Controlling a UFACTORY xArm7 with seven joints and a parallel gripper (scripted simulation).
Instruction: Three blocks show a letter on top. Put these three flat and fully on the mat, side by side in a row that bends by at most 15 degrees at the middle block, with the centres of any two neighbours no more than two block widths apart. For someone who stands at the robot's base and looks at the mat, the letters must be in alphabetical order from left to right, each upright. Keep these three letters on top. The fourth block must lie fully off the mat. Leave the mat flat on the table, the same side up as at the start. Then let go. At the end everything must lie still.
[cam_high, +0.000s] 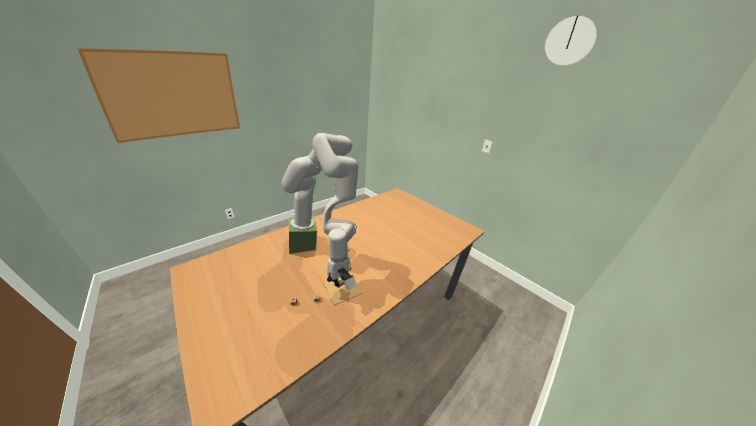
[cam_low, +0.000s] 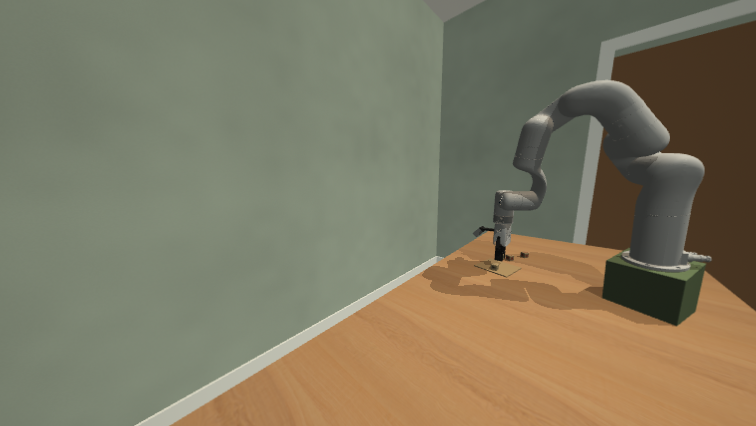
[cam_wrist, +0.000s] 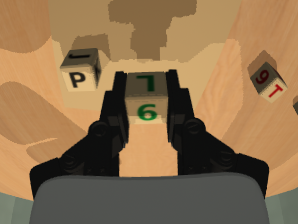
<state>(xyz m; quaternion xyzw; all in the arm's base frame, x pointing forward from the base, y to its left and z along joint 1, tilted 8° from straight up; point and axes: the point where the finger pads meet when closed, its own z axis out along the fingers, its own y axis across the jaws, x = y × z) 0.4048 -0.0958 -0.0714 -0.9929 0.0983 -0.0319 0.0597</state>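
My gripper is now 5 cm above the tan mat, 1 cm to the right of it and 1 cm short of it. Also, from my hand: green-topped block (1 cm below).
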